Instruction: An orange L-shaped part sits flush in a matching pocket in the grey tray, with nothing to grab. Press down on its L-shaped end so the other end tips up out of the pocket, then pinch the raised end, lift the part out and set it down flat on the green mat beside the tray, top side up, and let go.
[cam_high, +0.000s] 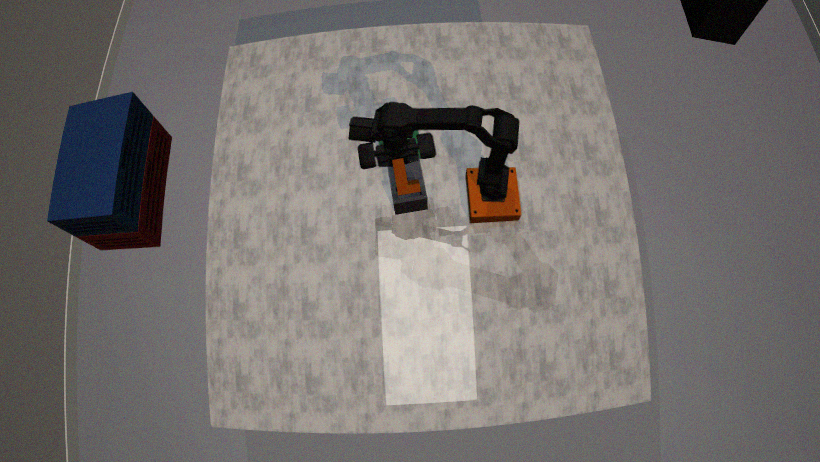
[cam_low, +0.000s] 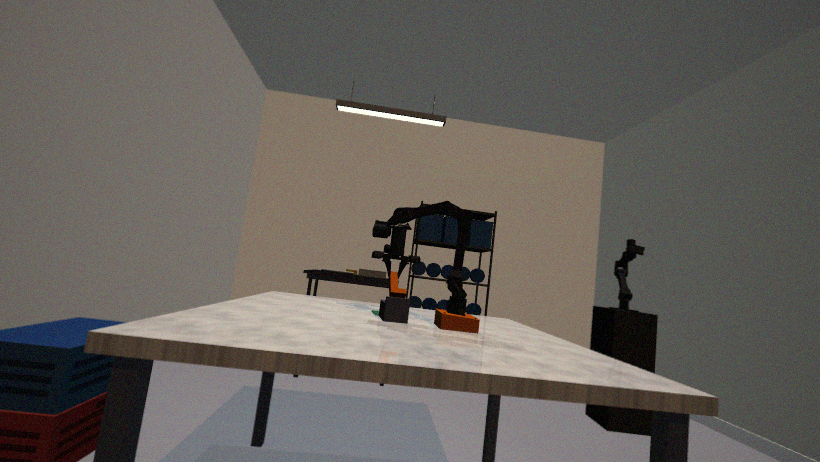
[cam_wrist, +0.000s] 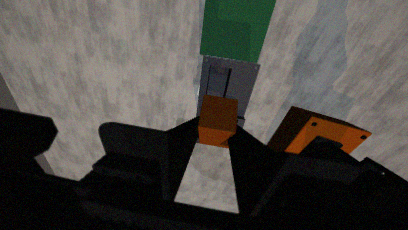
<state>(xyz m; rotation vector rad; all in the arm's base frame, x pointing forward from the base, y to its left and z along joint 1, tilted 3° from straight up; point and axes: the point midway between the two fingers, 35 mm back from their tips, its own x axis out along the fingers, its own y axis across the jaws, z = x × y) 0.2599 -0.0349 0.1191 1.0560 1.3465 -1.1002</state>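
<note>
Now: gripper tip 1 cm short of the green mat, 15 cm to the left of it and 17 cm above it. Also, from my gripper tip: orange L-shaped part 2 cm behind, 3 cm to the left, 3 cm below.
</note>
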